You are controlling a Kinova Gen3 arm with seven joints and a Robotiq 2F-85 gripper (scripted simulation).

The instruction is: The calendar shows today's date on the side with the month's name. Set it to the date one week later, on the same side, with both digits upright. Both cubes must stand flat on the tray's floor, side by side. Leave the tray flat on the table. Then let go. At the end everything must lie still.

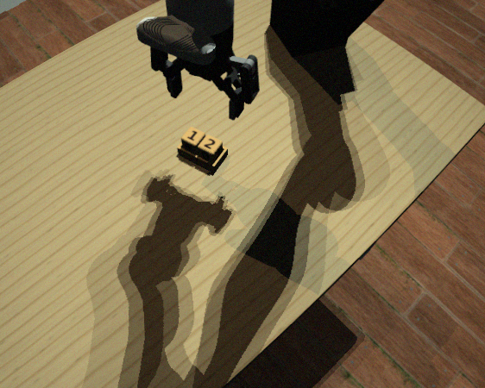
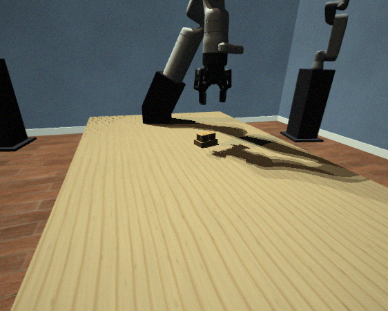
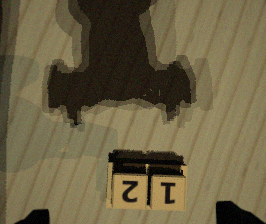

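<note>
Right now the cube is 12 cm below my hand. Also, from my hand: wooden tray 2 cm to the right, 14 cm below.
</note>
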